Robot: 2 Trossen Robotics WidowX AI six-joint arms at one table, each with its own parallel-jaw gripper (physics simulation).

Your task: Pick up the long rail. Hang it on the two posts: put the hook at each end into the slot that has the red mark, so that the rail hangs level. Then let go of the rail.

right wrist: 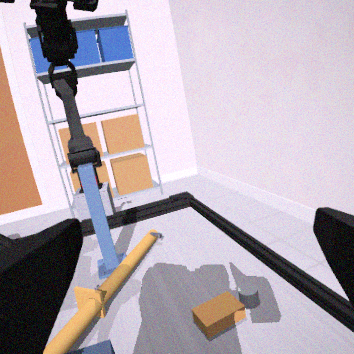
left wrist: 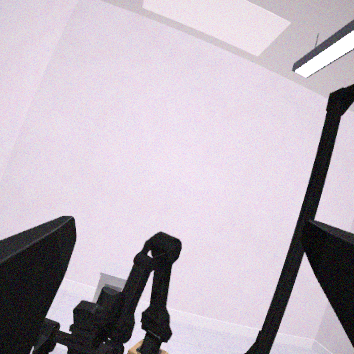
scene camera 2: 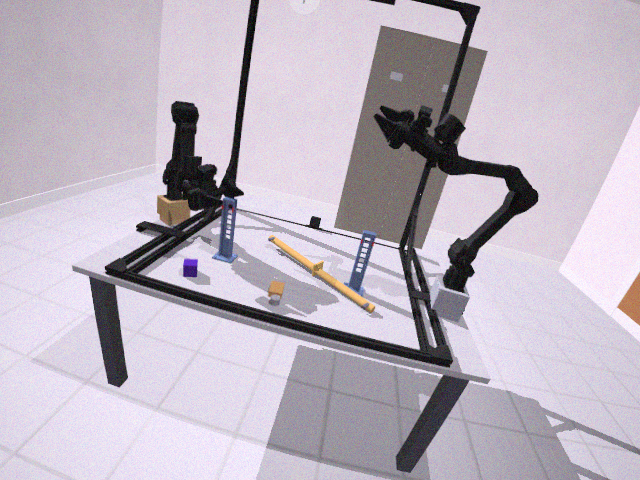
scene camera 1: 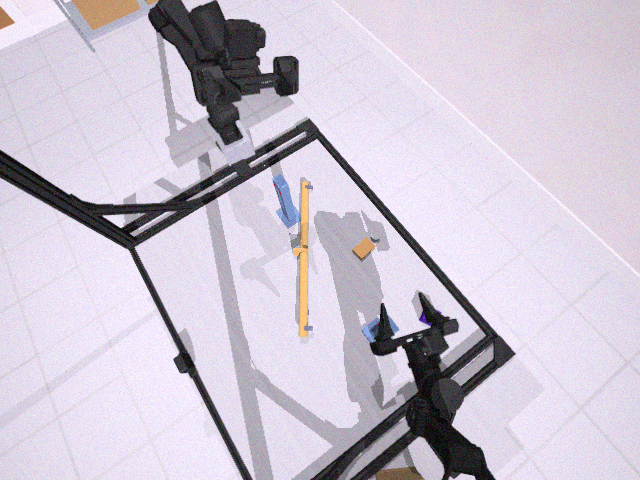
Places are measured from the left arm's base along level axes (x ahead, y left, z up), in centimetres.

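Pixels of known places: left gripper, fingertip midpoint: point(left wrist: 191, 230) point(scene camera 2: 377, 110) point(scene camera 1: 268, 93); right gripper, fingertip midpoint: point(right wrist: 198, 224) point(scene camera 2: 233, 197) point(scene camera 1: 401, 297); left arm's base, origin of the base link: point(scene camera 2: 453, 285) point(scene camera 1: 230, 134); right arm's base, origin of the base link: point(left wrist: 148, 350) point(scene camera 2: 174, 197).
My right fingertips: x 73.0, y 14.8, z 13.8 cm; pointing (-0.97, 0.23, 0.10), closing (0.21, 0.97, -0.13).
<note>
Ahead of a thing's pixels: the offset from my right fingertips to its top centre.
The long yellow rail {dx -27.5, dy -12.2, dz -18.7 cm} point(scene camera 1: 303, 289) point(scene camera 2: 294, 254) point(right wrist: 122, 274) lies on the table, a grey hook at each end. One blue post {dx -41.7, dy -10.0, dz -2.4 cm} point(scene camera 1: 283, 195) point(scene camera 2: 355, 281) point(right wrist: 100, 225) stands close beside the rail. The other blue post {dx +3.8, dy -5.0, dz -2.4 cm} point(scene camera 1: 368, 331) point(scene camera 2: 223, 242) stands apart from the rail, partly under my right gripper in scene camera 1. Both posts have red marks near the top. My left gripper point(scene camera 2: 378, 112) point(left wrist: 191, 230) is open and empty, high above the table and facing the wall. My right gripper point(scene camera 1: 402, 299) point(right wrist: 198, 224) is open and empty, above the table near the second post.
An orange block {dx -19.7, dy +5.0, dz -21.9 cm} point(scene camera 1: 363, 248) point(scene camera 2: 276, 288) point(right wrist: 220, 310) lies beside a small grey cylinder {dx -21.4, dy +10.2, dz -21.9 cm} point(scene camera 1: 375, 238) point(scene camera 2: 274, 298) point(right wrist: 248, 297), between the rail and the table edge. A purple cube {dx +7.0, dy +10.4, dz -19.9 cm} point(scene camera 1: 423, 317) point(scene camera 2: 190, 267) lies near the right gripper. A black frame borders the table.
</note>
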